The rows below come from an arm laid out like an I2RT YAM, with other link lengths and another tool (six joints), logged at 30 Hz.
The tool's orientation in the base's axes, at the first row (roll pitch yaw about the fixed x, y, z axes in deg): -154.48, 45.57, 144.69
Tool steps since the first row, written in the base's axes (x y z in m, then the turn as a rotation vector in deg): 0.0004, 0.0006, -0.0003, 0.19, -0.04, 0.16; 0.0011, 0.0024, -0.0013, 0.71, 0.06, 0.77; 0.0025, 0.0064, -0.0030, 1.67, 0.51, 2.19; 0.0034, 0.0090, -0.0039, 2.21, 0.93, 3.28; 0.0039, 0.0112, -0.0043, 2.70, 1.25, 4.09; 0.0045, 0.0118, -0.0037, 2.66, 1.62, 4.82
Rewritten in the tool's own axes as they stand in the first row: 0.0002, 0.0007, -0.0001, -0.24, 0.08, -0.02; 0.0013, 0.0026, -0.0006, -0.93, 0.35, -0.33; 0.0033, 0.0064, -0.0020, -2.31, 0.91, -1.29; 0.0045, 0.0088, -0.0031, -3.23, 1.24, -2.13; 0.0054, 0.0106, -0.0043, -3.96, 1.55, -2.74; 0.0048, 0.0112, -0.0050, -4.31, 1.51, -3.48
